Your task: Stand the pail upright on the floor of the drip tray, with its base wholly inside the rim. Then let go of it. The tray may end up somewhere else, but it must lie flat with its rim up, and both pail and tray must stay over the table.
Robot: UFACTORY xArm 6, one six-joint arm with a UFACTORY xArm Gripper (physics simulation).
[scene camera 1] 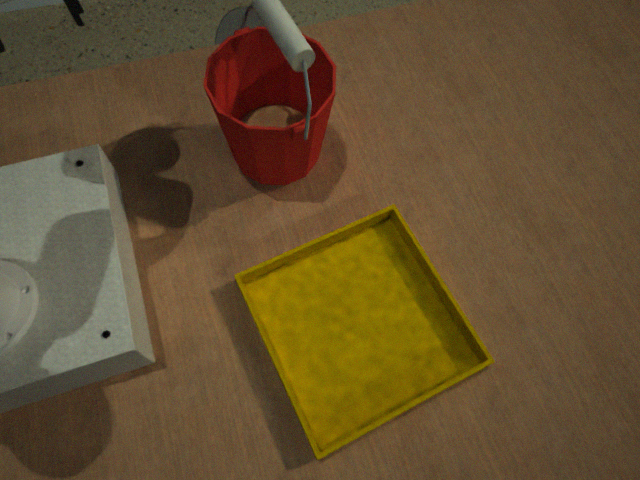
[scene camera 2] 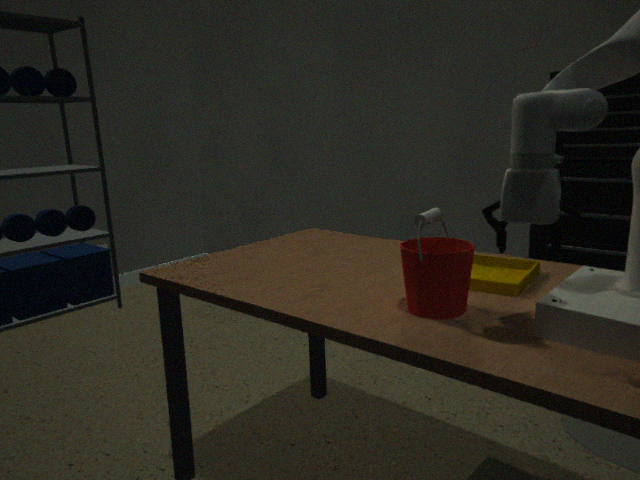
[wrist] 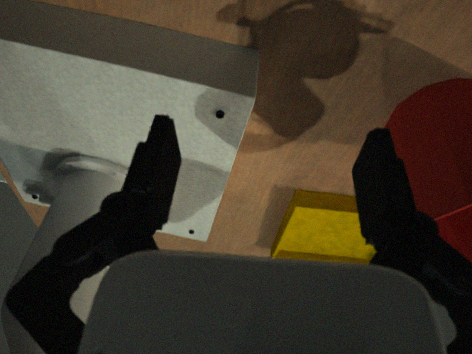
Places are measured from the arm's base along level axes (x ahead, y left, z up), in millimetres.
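Where they show: gripper, fingertip midpoint: [scene camera 1: 39, 31] [scene camera 2: 527, 253] [wrist: 268, 142]; arm's base, link origin: [wrist: 102, 186].
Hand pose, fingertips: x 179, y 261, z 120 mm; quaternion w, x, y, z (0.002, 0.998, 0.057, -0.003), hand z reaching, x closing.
Each offset is from my fingertips to the top centre of the thing. "spot": to the spot under its first point. Level surfaces: height alone.
The red pail [scene camera 1: 276, 155] [scene camera 2: 438, 279] [wrist: 440, 145] stands upright on the table, outside the tray. Its handle with a white grip @[spot: 253 mm ahead, 154 mm right, 41 mm up] [scene camera 1: 284, 36] [scene camera 2: 429, 217] stands up above the rim. The yellow drip tray @[231 mm ahead, 442 mm right, 166 mm down] [scene camera 1: 356, 320] [scene camera 2: 501, 281] [wrist: 325, 232] lies flat, rim up, apart from the pail; in scene camera 2 the pail hides part of it. My gripper [scene camera 1: 40, 35] [scene camera 2: 528, 246] [wrist: 268, 142] is open and empty, above the table. In the wrist view the pail is beyond the right finger, cut off by the frame, and the tray is partly hidden.
The robot's pale base block [scene camera 1: 51, 191] [scene camera 2: 584, 320] [wrist: 150, 85] stands on the table @[199 mm down] [scene camera 1: 542, 129] [scene camera 2: 310, 279], beside the pail and tray. The pail is near one long table edge. A shelf rack [scene camera 2: 98, 134] stands beyond the table.
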